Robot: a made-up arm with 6 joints. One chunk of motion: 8 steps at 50 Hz.
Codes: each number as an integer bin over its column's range. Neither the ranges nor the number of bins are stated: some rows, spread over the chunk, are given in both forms.
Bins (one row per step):
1: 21 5 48 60 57 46
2: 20 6 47 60 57 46
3: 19 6 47 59 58 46
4: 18 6 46 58 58 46
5: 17 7 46 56 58 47
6: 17 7 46 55 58 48
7: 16 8 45 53 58 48
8: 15 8 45 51 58 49
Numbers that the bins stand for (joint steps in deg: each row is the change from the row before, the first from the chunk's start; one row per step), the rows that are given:
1: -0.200 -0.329 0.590 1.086 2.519 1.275
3: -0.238 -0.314 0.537 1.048 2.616 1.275
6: -0.276 -0.300 0.483 0.895 2.616 1.395
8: -0.314 -0.286 0.429 0.743 2.616 1.456
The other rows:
2: -0.219 -0.314 0.537 1.086 2.519 1.275
4: -0.257 -0.314 0.483 1.010 2.616 1.275
5: -0.276 -0.300 0.483 0.933 2.616 1.335
7: -0.295 -0.286 0.429 0.819 2.616 1.395

